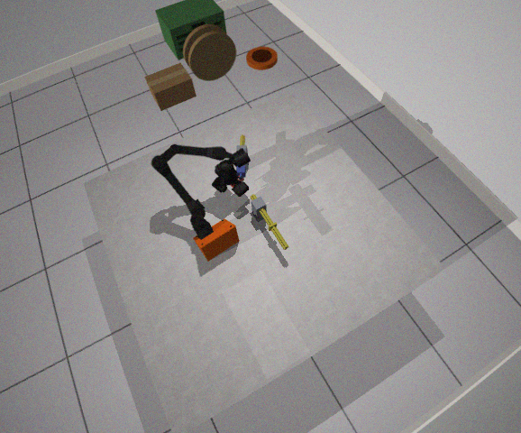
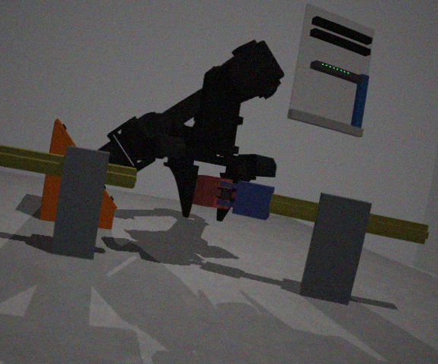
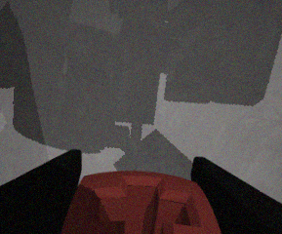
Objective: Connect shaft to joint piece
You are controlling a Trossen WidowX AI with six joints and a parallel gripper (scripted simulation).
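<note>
Right now the red square joint piece is 4 cm above my gripper tip and 1 cm ahead of it.
</note>
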